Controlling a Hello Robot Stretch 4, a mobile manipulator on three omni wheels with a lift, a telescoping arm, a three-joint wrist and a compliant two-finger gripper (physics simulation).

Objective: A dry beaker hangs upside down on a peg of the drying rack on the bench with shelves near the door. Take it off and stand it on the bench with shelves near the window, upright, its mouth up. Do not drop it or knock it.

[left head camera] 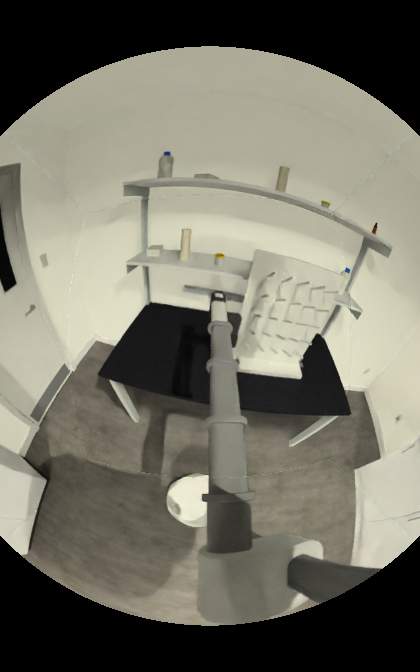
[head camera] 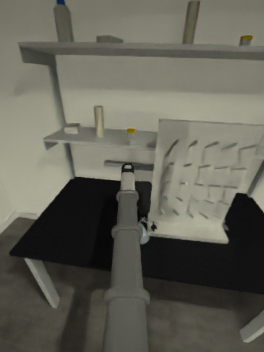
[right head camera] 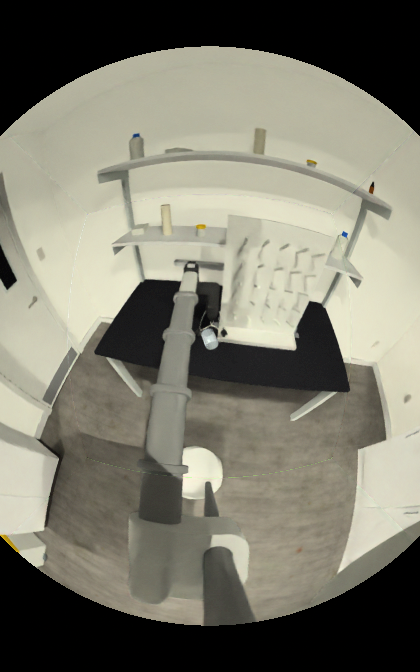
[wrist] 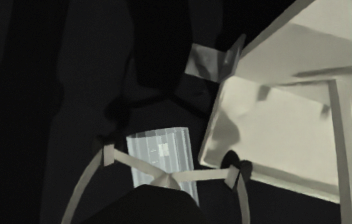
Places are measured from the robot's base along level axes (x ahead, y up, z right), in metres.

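Pixels of known places: gripper, fingertip midpoint: (wrist: 172,153).
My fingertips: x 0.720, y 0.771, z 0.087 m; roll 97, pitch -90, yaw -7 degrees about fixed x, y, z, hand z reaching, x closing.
Observation:
Behind a point stands the place of what it marks.
The clear beaker (head camera: 144,235) @(x 0.659, y 0.804, z 0.096 m) (right head camera: 210,340) (wrist: 160,150) @(x 0.729, y 0.804, z 0.075 m) lies on its side on the black bench top (head camera: 65,220) @(x 0.821, y 0.734, z -0.390 m) (left head camera: 160,340) (right head camera: 135,320), left of the drying rack's base. My gripper (right head camera: 213,331) (wrist: 172,153) @(x 0.720, y 0.771, z 0.087 m) is open above the beaker, one finger to each side of it; the near part of the beaker is hidden by the gripper body. The right fingertip is close to the front left corner of the white drying rack (head camera: 171,131) @(x 0.819, y 1.320, z 0.194 m) (left head camera: 265,265) (right head camera: 285,232) (wrist: 280,125) @(x 0.773, y 0.738, z 0.218 m). The arm hides the beaker in the left head view. The window bench cannot be made out.
Shelves behind the bench hold a bottle (head camera: 63,24) @(x 1.121, y 1.729, z -0.319 m) (left head camera: 165,166), tubes and yellow-capped jars. A small grey bracket (wrist: 205,61) @(x 0.835, y 0.745, z 0.108 m) is beside the rack's left edge. The door (left head camera: 30,325) is at the left. A white round object (left head camera: 190,500) (right head camera: 202,470) is low under the arm.

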